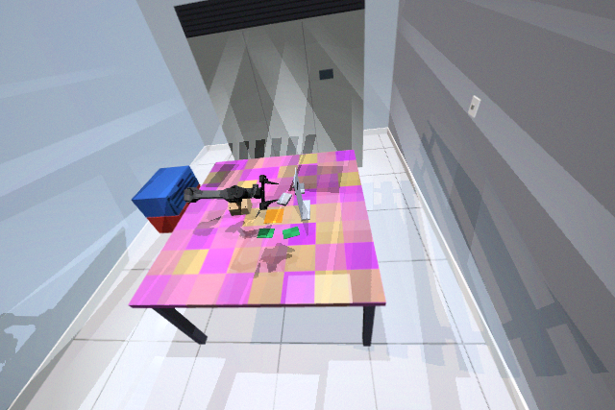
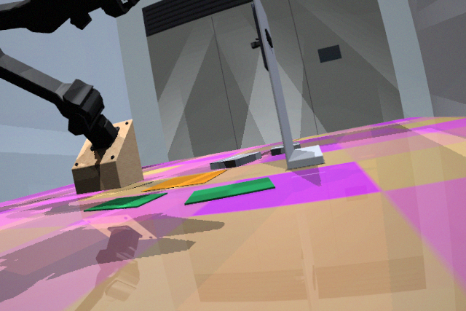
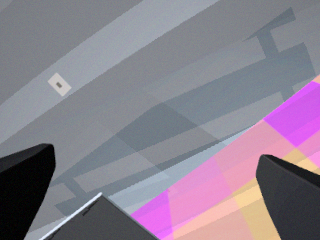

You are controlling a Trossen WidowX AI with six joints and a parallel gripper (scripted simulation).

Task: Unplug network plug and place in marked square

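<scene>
My gripper tip is now 60 mm short of the pale grey network plug, 160 mm to the right of it and 100 mm above it. From my gripper tip the other things lie so: orange flat square (120 mm behind, 130 mm to the left, 320 mm below); grey upright panel (80 mm ahead, 160 mm to the left, 190 mm below).
</scene>
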